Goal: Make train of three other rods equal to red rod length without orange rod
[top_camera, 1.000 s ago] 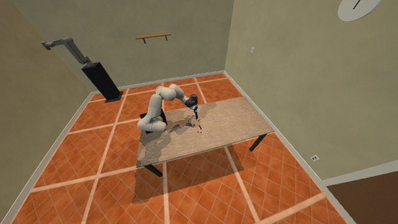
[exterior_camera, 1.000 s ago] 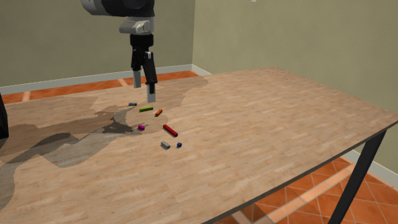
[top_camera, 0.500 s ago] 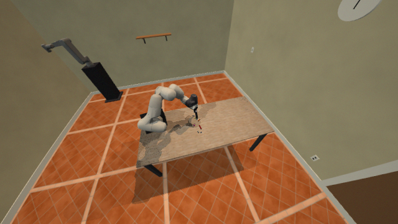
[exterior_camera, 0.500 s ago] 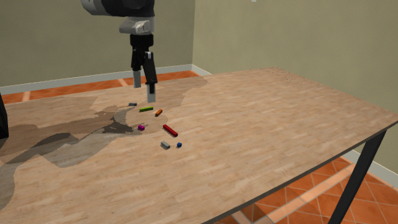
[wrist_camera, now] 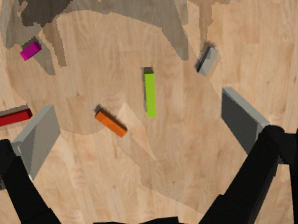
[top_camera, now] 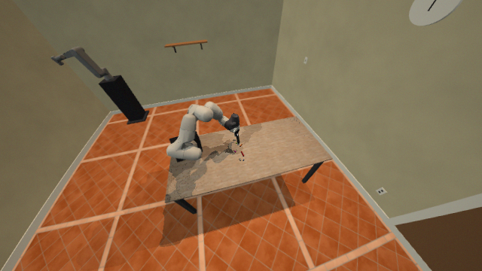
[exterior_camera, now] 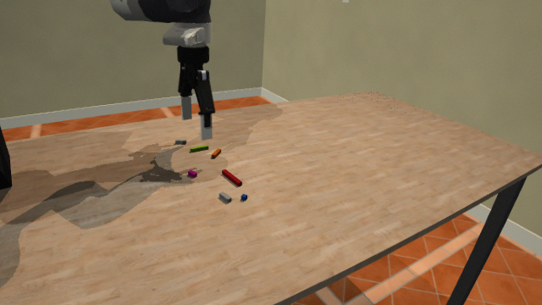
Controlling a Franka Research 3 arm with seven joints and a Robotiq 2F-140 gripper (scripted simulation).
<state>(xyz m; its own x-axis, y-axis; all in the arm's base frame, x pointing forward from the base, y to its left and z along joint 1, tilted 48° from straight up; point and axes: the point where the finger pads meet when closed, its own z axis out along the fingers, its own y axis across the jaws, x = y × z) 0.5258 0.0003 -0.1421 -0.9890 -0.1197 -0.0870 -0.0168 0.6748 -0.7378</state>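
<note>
The blue rod lies 25 cm to the right of my hand, 8 cm below it and 2 cm ahead of it. Also, from my hand: orange rod 8 cm below, 4 cm to the right, 4 cm ahead; then magenta rod 11 cm to the right, 8 cm below, 5 cm behind; then lime rod 8 cm below, 1 cm to the left, 1 cm ahead.
</note>
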